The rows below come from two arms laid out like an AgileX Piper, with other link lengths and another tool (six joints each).
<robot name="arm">
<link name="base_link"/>
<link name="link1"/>
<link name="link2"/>
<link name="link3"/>
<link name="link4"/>
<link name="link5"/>
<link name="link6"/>
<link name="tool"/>
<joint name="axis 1" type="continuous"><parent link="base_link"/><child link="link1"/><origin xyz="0.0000 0.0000 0.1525" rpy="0.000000 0.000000 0.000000"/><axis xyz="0 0 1"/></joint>
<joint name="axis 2" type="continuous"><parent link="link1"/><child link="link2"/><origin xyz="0.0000 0.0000 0.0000" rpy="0.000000 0.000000 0.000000"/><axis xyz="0 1 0"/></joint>
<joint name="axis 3" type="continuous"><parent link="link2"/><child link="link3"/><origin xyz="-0.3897 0.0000 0.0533" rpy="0.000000 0.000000 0.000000"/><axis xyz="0 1 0"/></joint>
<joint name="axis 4" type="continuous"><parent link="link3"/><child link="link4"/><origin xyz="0.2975 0.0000 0.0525" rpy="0.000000 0.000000 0.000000"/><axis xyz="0.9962 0 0.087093"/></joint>
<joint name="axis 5" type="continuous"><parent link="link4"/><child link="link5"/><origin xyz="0.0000 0.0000 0.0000" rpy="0.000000 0.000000 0.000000"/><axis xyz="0 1 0"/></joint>
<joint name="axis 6" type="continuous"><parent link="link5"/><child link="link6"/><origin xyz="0.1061 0.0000 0.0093" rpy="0.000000 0.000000 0.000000"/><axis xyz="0.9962 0 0.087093"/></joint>
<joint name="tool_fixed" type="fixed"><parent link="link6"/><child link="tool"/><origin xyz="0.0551 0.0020 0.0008" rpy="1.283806 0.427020 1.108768"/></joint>
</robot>
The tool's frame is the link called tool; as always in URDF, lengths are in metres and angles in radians. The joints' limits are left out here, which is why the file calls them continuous.
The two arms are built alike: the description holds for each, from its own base.
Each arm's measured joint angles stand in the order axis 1, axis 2, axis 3, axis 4, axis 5, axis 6.
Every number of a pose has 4 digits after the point.
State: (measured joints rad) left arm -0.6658 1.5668 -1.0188 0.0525 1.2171 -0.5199; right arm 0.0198 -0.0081 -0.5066 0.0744 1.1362 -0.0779
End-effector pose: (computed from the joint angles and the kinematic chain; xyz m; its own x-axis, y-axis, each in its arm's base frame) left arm 0.2497 -0.1863 0.2723 -0.3232 0.9106 -0.2577 0.9437 0.3305 -0.0158; right arm -0.0207 0.0123 0.3095 0.0074 0.8164 -0.5775 0.3929 0.5287 0.7524
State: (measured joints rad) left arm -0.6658 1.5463 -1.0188 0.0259 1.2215 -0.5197; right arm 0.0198 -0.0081 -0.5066 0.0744 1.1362 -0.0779
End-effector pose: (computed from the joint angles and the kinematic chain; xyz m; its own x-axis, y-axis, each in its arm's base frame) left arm 0.2446 -0.1874 0.2786 -0.3342 0.8990 -0.2830 0.9398 0.3407 -0.0274; right arm -0.0207 0.0123 0.3095 0.0074 0.8164 -0.5775 0.3929 0.5287 0.7524
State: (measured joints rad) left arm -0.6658 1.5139 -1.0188 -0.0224 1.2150 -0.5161; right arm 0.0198 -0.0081 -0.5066 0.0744 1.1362 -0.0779
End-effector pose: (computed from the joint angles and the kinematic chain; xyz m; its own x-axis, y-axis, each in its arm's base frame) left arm 0.2376 -0.1912 0.2885 -0.3477 0.8752 -0.3363 0.9342 0.3538 -0.0449; right arm -0.0207 0.0123 0.3095 0.0074 0.8164 -0.5775 0.3929 0.5287 0.7524
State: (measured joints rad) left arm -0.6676 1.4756 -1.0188 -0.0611 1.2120 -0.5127; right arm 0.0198 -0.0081 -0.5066 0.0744 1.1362 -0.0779
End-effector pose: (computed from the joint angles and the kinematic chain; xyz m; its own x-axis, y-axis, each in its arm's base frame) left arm 0.2298 -0.1933 0.3003 -0.3522 0.8524 -0.3864 0.9313 0.3601 -0.0544; right arm -0.0207 0.0123 0.3095 0.0074 0.8164 -0.5775 0.3929 0.5287 0.7524
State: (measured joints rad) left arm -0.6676 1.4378 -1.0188 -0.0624 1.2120 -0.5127; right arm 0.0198 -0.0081 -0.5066 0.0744 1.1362 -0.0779
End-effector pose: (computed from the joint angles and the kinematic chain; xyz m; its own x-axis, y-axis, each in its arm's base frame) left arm 0.2251 -0.1899 0.3115 -0.3409 0.8425 -0.4171 0.9325 0.3594 -0.0362; right arm -0.0207 0.0123 0.3095 0.0074 0.8164 -0.5775 0.3929 0.5287 0.7524
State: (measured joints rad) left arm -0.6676 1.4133 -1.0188 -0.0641 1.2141 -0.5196; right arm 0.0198 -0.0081 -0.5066 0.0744 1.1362 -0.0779
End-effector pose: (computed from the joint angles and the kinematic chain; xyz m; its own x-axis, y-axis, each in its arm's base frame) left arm 0.2215 -0.1874 0.3187 -0.3402 0.8336 -0.4352 0.9303 0.3657 -0.0267; right arm -0.0207 0.0123 0.3095 0.0074 0.8164 -0.5775 0.3929 0.5287 0.7524
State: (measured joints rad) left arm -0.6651 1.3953 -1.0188 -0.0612 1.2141 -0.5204; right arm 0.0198 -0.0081 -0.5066 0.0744 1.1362 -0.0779
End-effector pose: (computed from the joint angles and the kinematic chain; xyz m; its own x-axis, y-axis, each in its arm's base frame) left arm 0.2198 -0.1846 0.3239 -0.3353 0.8288 -0.4480 0.9298 0.3678 -0.0153; right arm -0.0207 0.0123 0.3095 0.0074 0.8164 -0.5775 0.3929 0.5287 0.7524
